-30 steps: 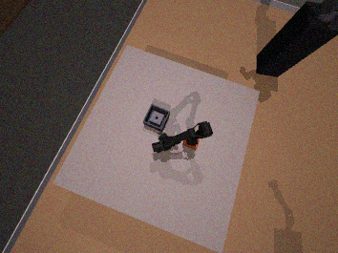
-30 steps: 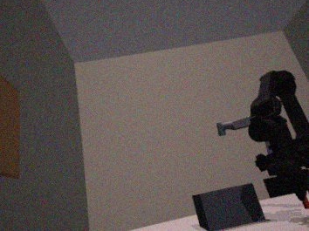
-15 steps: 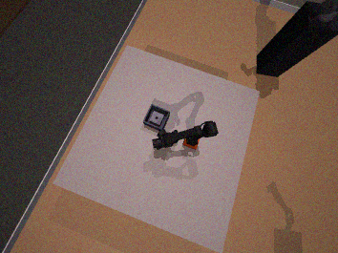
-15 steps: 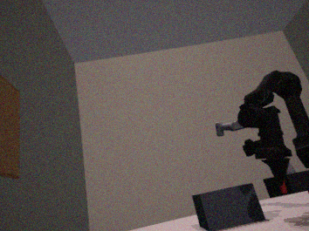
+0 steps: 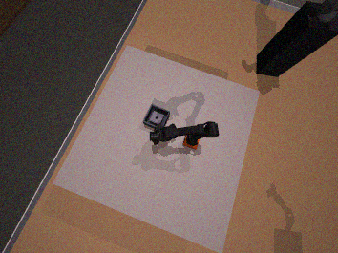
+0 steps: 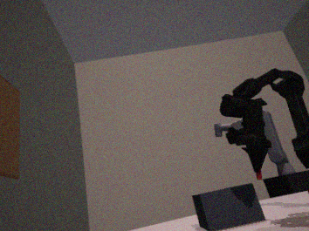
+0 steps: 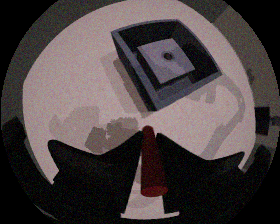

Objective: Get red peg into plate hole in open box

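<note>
Right now the grey plate is 70 mm ahead of my gripper tip, 120 mm to the right of it and 80 mm below it. Round my gripper tip: red peg (10 mm to the left, 20 mm above); then dark box (70 mm ahead, 120 mm to the right, 100 mm below).
</note>
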